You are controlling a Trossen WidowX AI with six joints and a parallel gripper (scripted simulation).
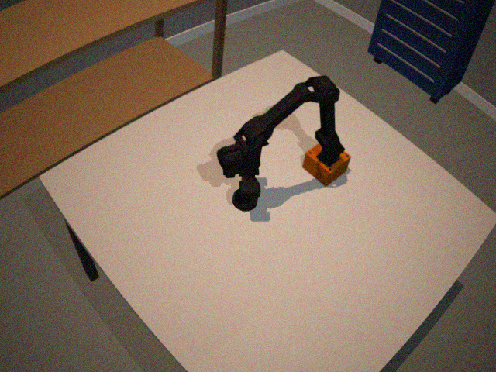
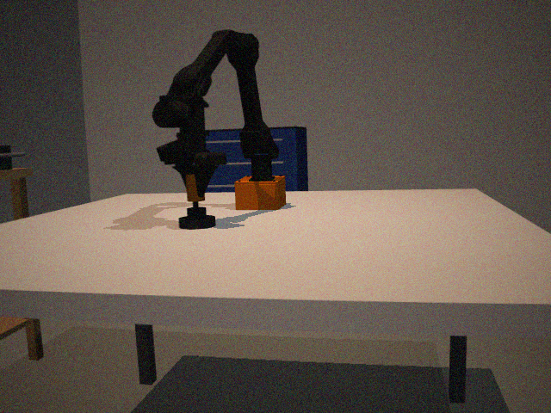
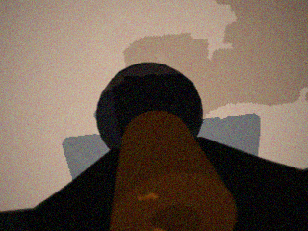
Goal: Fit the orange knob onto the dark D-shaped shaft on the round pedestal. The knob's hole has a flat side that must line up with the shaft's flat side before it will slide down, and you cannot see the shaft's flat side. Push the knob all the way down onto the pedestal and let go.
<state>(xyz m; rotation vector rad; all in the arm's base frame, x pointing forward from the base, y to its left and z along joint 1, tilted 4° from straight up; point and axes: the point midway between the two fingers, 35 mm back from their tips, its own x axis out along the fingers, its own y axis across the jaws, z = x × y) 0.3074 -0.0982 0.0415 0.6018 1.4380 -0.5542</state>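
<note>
The dark round pedestal is 40 mm below my gripper tip. Round my gripper tip: orange knob: 20 mm above.
</note>
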